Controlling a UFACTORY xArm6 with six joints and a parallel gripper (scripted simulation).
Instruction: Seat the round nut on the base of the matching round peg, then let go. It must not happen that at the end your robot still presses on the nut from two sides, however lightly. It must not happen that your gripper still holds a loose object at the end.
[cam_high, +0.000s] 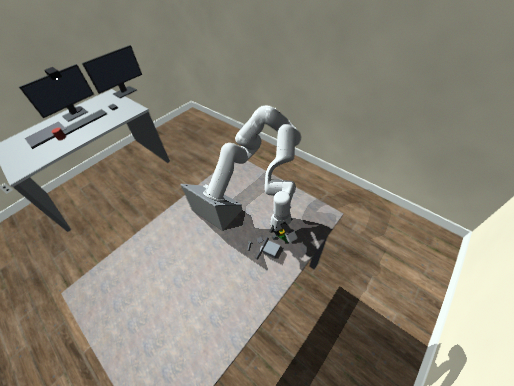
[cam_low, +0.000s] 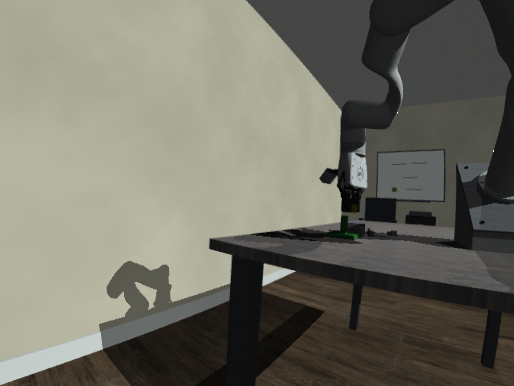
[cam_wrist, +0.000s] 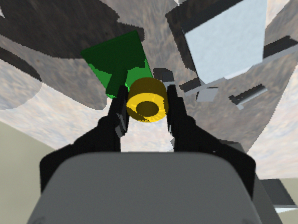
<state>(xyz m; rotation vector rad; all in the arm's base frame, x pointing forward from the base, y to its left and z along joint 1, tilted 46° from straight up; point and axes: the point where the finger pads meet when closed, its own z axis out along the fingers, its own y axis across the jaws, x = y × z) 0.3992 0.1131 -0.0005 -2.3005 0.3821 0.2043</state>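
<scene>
Right now the grey block is 9 cm to the right of my hand and 7 cm below it.
</scene>
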